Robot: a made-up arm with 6 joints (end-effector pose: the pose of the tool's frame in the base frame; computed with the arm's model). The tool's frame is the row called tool. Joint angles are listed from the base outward.
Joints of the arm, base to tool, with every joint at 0 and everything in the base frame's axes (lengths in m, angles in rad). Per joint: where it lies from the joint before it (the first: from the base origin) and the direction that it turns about. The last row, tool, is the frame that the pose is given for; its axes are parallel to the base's.
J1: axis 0 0 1 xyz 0 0 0.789
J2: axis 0 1 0 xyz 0.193 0 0
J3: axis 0 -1 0 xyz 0 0 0.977
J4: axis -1 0 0 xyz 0 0 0.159
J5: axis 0 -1 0 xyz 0.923 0 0
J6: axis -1 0 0 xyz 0.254 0 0
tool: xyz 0 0 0
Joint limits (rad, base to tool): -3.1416..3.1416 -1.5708..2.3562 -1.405..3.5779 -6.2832..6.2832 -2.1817..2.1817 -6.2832..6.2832
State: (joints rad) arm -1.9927 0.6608 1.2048 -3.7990 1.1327 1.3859
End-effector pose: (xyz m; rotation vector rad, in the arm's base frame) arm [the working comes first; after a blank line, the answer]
Working (the frame after each row of the table, in the pose's form):
after J1: 0.0000 0.0000 0.7890 0.0000 0.0000 -1.9927
after J2: -0.0790 -0.1761 0.7890 0.6547 0.4237 -1.9088
after J3: -0.3246 -0.7231 1.5603 -0.5399 -0.3495 -1.9359
after J4: -0.2909 -0.6481 1.6964 1.7361 -2.1946 1.2198
after J5: -0.6143 -1.3686 2.1741 -1.7987 1.6335 -0.0830
after J6: -0.5624 -1.5962 2.0741 2.1411 -1.4308 -1.0702

-0.5624 -1.5962 2.0741 2.1411 -1.4308 -1.0702
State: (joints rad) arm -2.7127 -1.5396 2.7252 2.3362 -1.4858 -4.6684
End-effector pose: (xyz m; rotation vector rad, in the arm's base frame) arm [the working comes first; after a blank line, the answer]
Working (the frame after each row of the table, in the pose's form):
after J1: 0.0000 0.0000 0.7890 0.0000 0.0000 -2.7127
after J2: -0.1755 -0.0803 0.7890 -1.9507 -0.4249 -2.0125
after J3: 0.7126 0.3258 0.8195 2.4259 0.5284 -1.5264
after J4: 0.5822 0.2662 0.7507 0.4707 1.1760 -0.0818
after J5: 0.9455 0.4324 -0.0814 0.5189 2.6233 0.3332
after J6: 0.7343 0.5365 -0.1767 -0.0807 1.5194 2.0533

0.7343 0.5365 -0.1767 -0.0807 1.5194 2.0533
